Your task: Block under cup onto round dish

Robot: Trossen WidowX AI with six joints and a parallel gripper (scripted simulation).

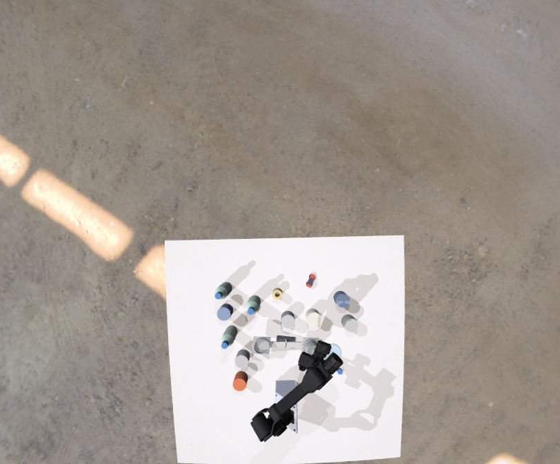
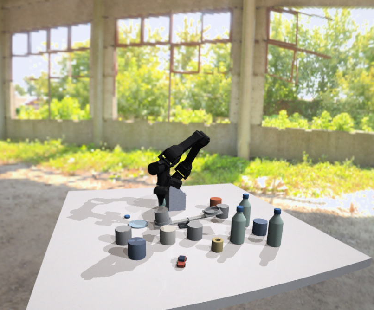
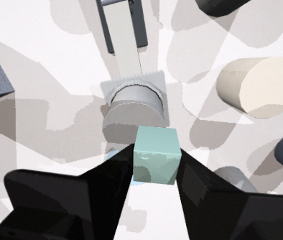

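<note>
Now: the light blue round dish 130 mm below my gripper tip, 100 mm to the right of it and 80 mm behind it. Round my gripper tip: small blue disc 180 mm behind, 150 mm to the right, 130 mm below; small red car 330 mm ahead, 120 mm below; cream cup 130 mm ahead, 100 mm below, 20 mm to the right.
</note>
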